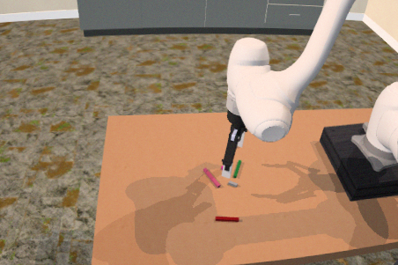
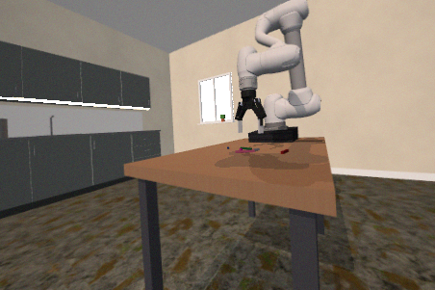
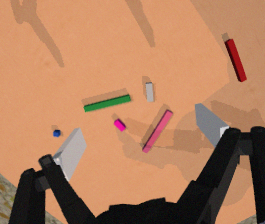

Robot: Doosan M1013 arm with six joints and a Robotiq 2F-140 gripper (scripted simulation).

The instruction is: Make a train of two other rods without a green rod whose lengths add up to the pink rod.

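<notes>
My hand is 90 mm above the magenta rod, 50 mm to the left of it and 10 mm short of it. The rest, counted from my hand: green rod 90 mm below, 40 mm to the right, 40 mm behind; then short grey rod 90 mm below, 30 mm to the left; then pink rod 90 mm below, 60 mm ahead, 10 mm to the right.
</notes>
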